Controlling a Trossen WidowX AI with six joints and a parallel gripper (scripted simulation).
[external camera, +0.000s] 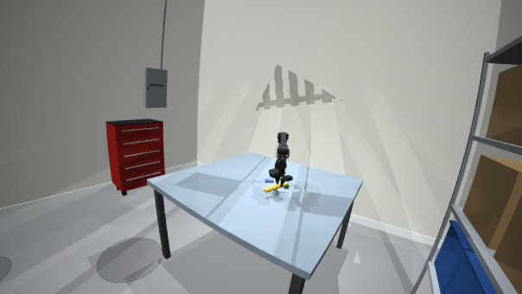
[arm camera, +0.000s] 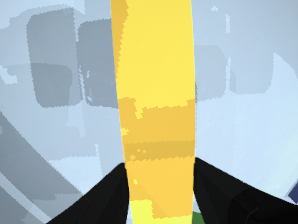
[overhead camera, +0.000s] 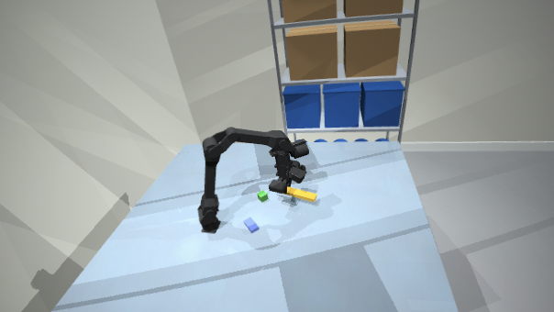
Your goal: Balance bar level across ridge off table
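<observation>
The yellow bar lies 30 mm ahead of my gripper tip and 10 mm to the right of it. Round my gripper tip: green cube: 110 mm behind, 40 mm below; flat blue block: 130 mm behind, 160 mm to the right, 40 mm below.
</observation>
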